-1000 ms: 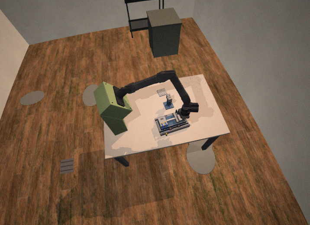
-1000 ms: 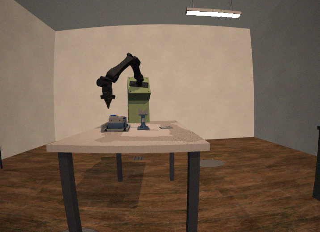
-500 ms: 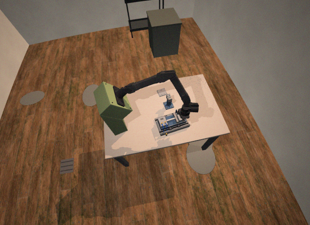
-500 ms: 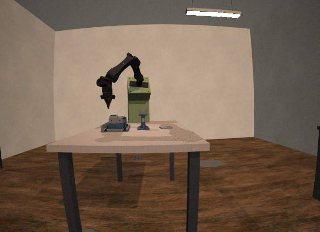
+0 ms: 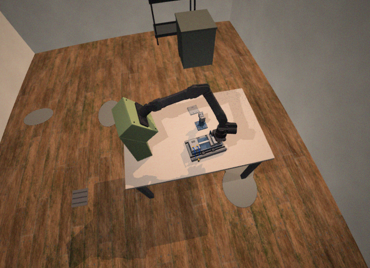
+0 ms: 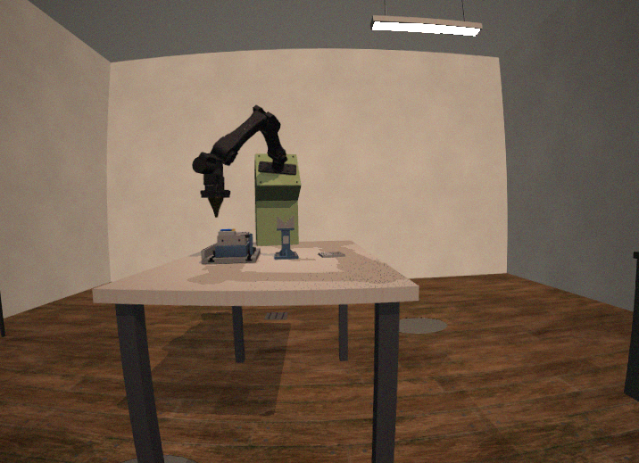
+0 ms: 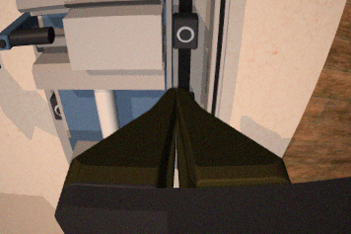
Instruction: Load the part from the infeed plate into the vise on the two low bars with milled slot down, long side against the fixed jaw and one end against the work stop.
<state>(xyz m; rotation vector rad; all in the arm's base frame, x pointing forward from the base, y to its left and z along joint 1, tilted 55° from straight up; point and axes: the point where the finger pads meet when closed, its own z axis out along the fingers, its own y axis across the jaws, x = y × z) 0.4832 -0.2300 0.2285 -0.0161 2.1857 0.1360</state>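
Right now my hand is 8 cm above the part and 4 cm to the right of it. From my hand the other things lie so: moving jaw: 9 cm below, 6 cm to the left, 3 cm behind; then dark work stop rod: 10 cm to the left, 8 cm below, 1 cm behind; then grey jaw: 9 cm below, 6 cm to the left, 3 cm ahead.
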